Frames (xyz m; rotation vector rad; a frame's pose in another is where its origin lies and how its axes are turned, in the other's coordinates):
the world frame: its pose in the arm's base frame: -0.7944 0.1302 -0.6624 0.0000 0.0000 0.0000
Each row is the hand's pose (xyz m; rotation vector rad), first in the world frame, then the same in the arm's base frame.
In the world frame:
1: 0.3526 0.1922 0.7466 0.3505 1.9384 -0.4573
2: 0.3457 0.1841 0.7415 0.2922 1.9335 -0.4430
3: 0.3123 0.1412 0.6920 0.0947 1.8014 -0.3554
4: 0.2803 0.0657 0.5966 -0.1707 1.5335 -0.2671
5: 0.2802 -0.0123 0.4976 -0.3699 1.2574 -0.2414
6: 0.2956 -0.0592 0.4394 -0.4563 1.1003 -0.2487
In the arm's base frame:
1: -0.4418 0.3224 0.0842 0.3505 1.9384 -0.4573
2: -0.4487 0.3143 0.0791 0.2922 1.9335 -0.4430
3: -0.4821 0.2714 0.0296 0.0947 1.8014 -0.3554
4: -0.5141 0.1959 -0.0658 -0.1707 1.5335 -0.2671
5: -0.5142 0.1179 -0.1648 -0.3699 1.2574 -0.2414
6: -0.4988 0.0710 -0.2230 -0.4563 1.1003 -0.2487

